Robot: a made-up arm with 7 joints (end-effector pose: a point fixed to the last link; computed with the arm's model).
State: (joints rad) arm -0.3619 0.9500 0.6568 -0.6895 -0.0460 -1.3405 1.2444
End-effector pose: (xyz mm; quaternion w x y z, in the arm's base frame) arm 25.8 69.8 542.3 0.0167 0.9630 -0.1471 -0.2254
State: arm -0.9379 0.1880 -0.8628 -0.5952 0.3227 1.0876 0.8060
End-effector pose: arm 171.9 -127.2 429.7 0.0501 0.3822 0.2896 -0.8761
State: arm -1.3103 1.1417 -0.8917 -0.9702 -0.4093 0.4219 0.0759
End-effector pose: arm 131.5 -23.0 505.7 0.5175 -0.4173 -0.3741 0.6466
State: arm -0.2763 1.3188 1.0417 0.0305 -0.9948 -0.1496 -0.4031
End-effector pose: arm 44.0 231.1 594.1 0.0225 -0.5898 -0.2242 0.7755
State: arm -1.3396 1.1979 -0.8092 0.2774 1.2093 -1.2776 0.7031
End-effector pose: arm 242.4 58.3 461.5 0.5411 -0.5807 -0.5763 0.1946
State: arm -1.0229 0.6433 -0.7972 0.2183 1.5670 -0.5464 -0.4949
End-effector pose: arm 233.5 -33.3 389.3 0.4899 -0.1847 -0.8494 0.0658
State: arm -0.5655 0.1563 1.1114 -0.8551 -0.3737 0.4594 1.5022
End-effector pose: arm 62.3 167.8 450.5 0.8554 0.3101 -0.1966 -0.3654
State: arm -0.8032 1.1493 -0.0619 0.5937 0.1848 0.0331 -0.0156
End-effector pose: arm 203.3 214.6 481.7 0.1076 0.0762 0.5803 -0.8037
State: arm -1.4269 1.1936 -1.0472 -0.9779 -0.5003 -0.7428 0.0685
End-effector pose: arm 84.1 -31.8 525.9 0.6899 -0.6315 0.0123 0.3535
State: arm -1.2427 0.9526 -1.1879 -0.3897 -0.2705 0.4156 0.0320
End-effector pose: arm 202.9 -34.6 427.9 0.4817 -0.1909 -0.4502 0.7273
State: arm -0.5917 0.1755 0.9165 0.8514 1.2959 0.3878 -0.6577
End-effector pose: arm 106.5 135.5 255.9 0.0490 0.5182 -0.1885 0.8328
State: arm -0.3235 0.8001 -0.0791 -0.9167 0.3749 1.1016 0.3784
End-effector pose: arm 138.8 85.1 432.8 0.2224 0.2049 0.4901 -0.8176
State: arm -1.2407 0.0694 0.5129 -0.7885 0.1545 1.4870 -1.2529
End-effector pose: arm 125.4 68.3 471.5 0.4682 -0.2685 0.1031 0.8355
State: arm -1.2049 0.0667 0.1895 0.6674 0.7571 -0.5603 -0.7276
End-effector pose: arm 261.8 -13.7 438.1 0.4592 -0.3357 -0.3997 0.7188
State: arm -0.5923 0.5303 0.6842 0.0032 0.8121 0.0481 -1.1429
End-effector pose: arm 118.6 183.3 439.0 0.1615 0.0894 -0.4644 0.8662
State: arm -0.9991 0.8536 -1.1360 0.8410 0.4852 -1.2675 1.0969
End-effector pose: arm 232.1 17.5 313.6 0.3305 -0.5315 -0.2859 0.7256
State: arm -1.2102 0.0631 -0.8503 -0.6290 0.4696 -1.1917 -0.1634
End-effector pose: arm 57.0 -126.6 497.4 0.4008 -0.9110 0.0482 -0.0843
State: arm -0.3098 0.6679 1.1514 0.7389 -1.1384 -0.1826 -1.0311
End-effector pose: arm 6.3 264.8 322.5 0.1476 0.5194 -0.1522 -0.8278
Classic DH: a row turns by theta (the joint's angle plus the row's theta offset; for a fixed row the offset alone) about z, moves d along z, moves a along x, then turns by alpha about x. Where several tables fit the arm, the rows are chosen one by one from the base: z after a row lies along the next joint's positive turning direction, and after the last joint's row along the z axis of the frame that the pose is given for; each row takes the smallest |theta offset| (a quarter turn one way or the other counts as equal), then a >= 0, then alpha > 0; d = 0 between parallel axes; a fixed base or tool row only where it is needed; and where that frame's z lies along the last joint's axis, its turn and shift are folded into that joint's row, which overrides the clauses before.
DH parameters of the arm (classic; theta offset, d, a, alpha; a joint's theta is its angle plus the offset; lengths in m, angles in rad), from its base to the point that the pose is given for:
base (fixed): -0.071 0.4712 -0.016 -1.3004
joint 1: -1.3111 0.0034 0.0195 -1.5708
joint 2: 1.2915 -0.0044 0.016 1.5708
joint 3: 1.5708 -0.1806 0.034 -1.5708
joint 4: 1.5708 0.038 0.0137 1.5708
joint 5: 0 0.1084 -0.0177 -1.5708
joint 6: -1.5708 0.028 0.0545 1.5708
joint 7: 1.5708 -0.064 -0.028 -0.2501
tool (fixed): 1.571 0.0485 0 0

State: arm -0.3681 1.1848 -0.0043 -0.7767 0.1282 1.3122 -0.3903
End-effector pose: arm 119.3 120.2 481.1 0.0440 0.1227 -0.5222 0.8428
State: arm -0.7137 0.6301 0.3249 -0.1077 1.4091 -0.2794 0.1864
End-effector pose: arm 201.1 118.6 471.4 0.1326 0.3792 0.8086 -0.4299
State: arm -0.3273 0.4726 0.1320 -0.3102 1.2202 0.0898 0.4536
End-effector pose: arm 181.1 93.1 393.6 0.2032 0.3766 0.7053 -0.5652
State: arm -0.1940 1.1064 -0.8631 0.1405 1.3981 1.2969 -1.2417
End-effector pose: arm 104.3 115.5 327.5 0.0824 0.6318 -0.6930 0.3374
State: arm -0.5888 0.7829 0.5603 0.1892 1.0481 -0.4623 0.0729
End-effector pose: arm 172.8 191.6 458.4 0.0853 0.2756 0.7595 -0.5830
